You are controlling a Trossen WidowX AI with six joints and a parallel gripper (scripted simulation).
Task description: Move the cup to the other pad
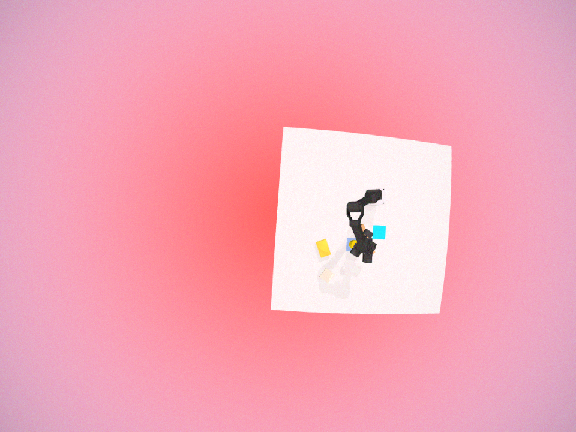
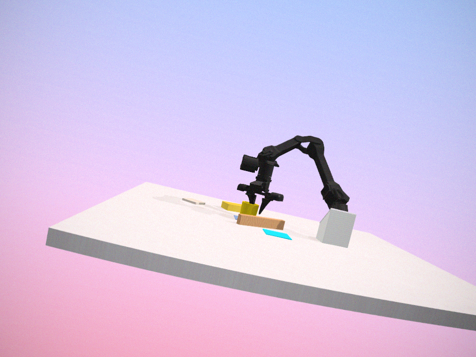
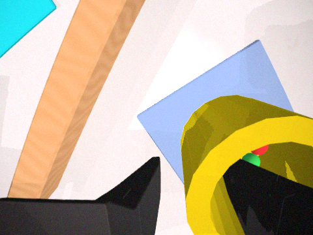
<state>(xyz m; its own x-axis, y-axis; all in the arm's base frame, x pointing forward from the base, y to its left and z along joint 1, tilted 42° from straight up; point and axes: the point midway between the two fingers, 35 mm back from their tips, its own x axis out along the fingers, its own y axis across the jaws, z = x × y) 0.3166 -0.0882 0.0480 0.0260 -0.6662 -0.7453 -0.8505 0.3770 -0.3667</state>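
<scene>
Right now my gripper tip is 2 cm to the left of the yellow cup and 2 cm short of it. The rest, counted from my gripper tip: blue pad: 5 cm below, 3 cm ahead, 2 cm to the right; then red marble: 4 cm ahead, 3 cm to the right, 2 cm below; then green marble: 3 cm to the right, 3 cm ahead, 2 cm below.
</scene>
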